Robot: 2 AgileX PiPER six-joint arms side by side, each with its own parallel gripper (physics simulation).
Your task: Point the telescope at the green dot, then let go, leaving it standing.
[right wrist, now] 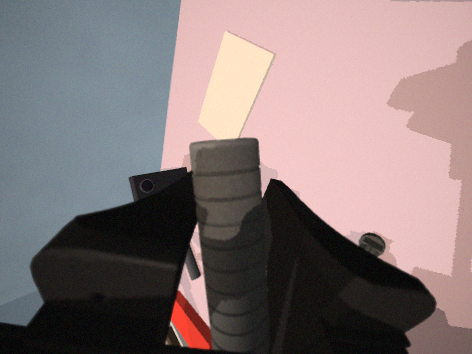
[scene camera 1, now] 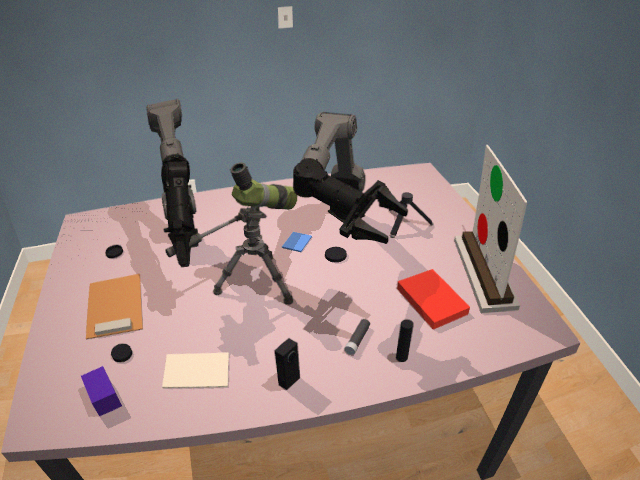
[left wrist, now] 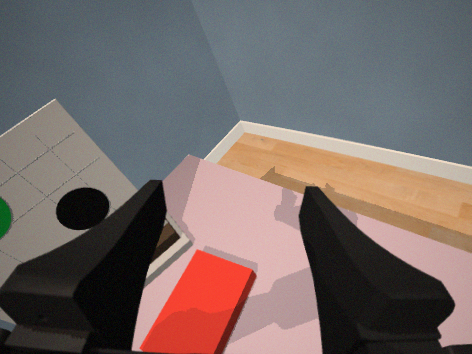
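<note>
The green telescope (scene camera 1: 273,196) stands on its dark tripod (scene camera 1: 252,232); its barrel points right, and its front end is close to my left arm in the picture. The green dot (scene camera 1: 496,183) (left wrist: 4,218) is on the upright white board (scene camera 1: 510,206) (left wrist: 30,150) at the right, above a red and a black dot. My right gripper (scene camera 1: 184,258) (right wrist: 237,186) is shut on the tripod's ribbed pan handle (scene camera 1: 217,229) (right wrist: 230,210), near its free end. My left gripper (scene camera 1: 395,225) (left wrist: 233,198) is open and empty, in the air between the telescope and the board.
A small black tripod (scene camera 1: 407,198) stands beyond my left gripper. A red box (scene camera 1: 433,297) (left wrist: 210,295) lies before the board. A black disc (scene camera 1: 336,254) and a blue pad (scene camera 1: 297,241) lie near the telescope's tripod. A black box (scene camera 1: 287,363) (right wrist: 160,184) stands near the front.
</note>
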